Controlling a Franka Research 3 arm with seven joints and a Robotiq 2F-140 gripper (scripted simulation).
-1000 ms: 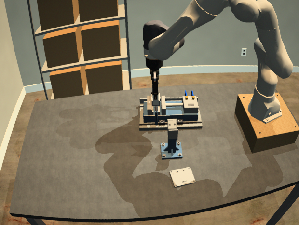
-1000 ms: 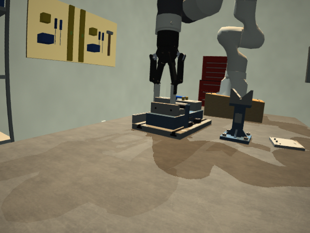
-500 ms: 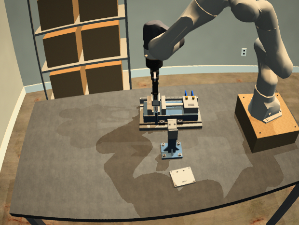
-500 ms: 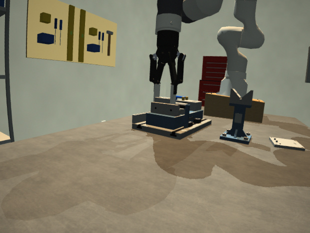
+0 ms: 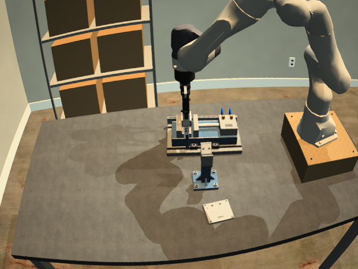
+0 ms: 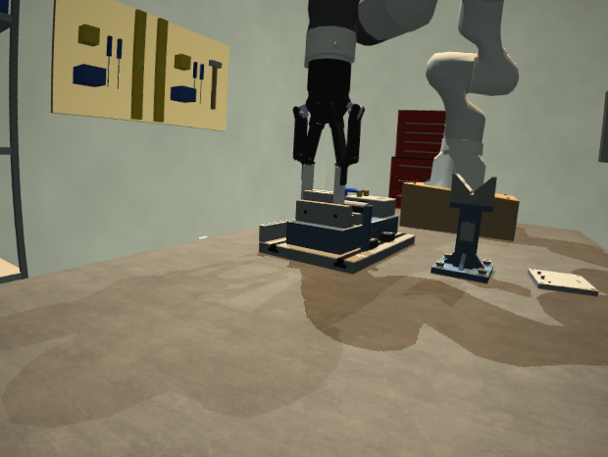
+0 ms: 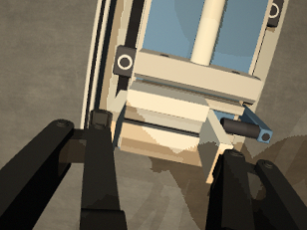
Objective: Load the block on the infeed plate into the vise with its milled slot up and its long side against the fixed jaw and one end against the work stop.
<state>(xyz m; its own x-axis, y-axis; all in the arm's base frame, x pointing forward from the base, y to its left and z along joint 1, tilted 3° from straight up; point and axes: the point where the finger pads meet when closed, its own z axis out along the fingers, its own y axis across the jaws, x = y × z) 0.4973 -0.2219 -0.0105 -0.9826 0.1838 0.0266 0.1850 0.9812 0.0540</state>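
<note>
My hand is 20 mm above the part. Also, from my hand: fixed jaw: 30 mm ahead, 10 mm to the left, 50 mm below; then moving jaw: 30 mm behind, 30 mm to the left, 50 mm below; then work stop rod: 10 mm ahead, 70 mm to the left, 30 mm below.
</note>
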